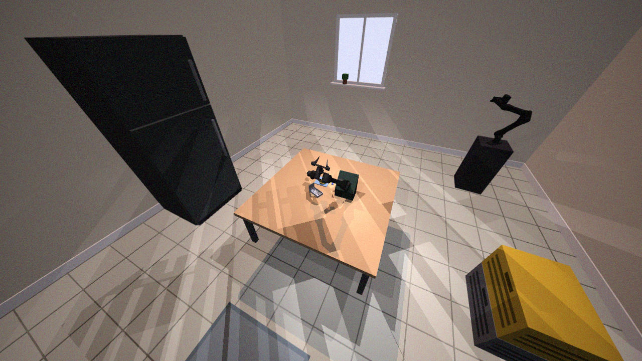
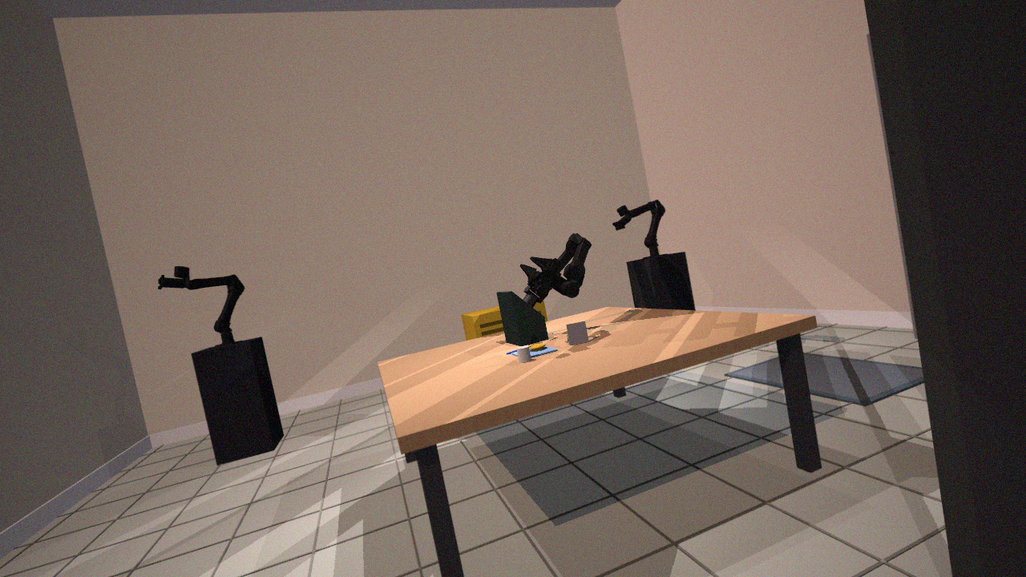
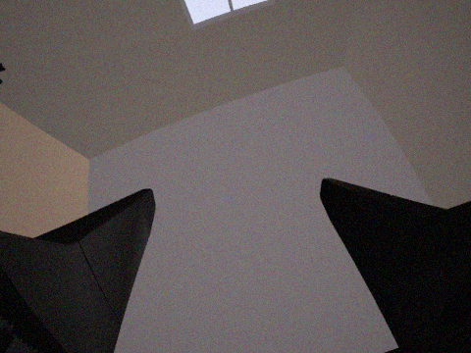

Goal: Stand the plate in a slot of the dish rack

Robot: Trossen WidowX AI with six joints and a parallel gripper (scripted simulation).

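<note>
The yellow plate lies 33 cm below my gripper tip, 3 cm to the right of it and 2 cm ahead of it. From my gripper tip the other things lie so: blue mat: 34 cm below, 4 cm to the right, 3 cm ahead; grey dish rack: 32 cm below, 15 cm to the left, 1 cm ahead.
</note>
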